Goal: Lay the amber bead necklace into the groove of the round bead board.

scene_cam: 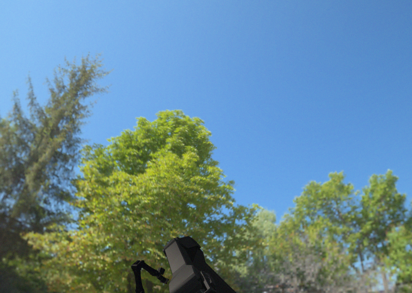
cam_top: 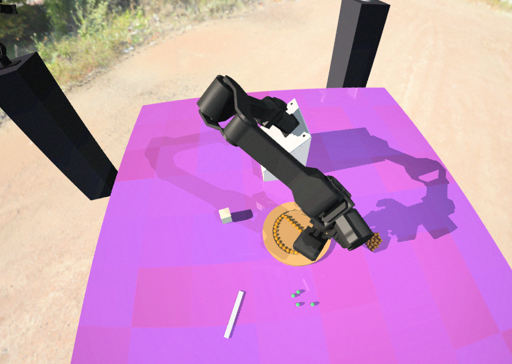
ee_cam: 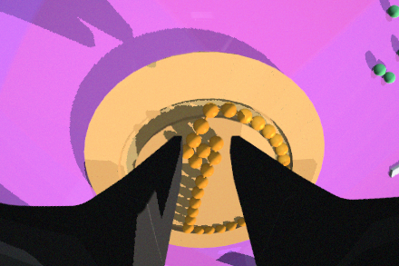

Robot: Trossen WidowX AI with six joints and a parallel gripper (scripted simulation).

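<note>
Right now my gripper tip is 4 cm to the left of the round tan bead board, 4 cm past it and 3 cm above it. The rest, counted from my gripper tip: small cream cube: 23 cm to the right, 15 cm behind, 3 cm below; then white bar: 26 cm to the right, 13 cm ahead, 4 cm below.
</note>
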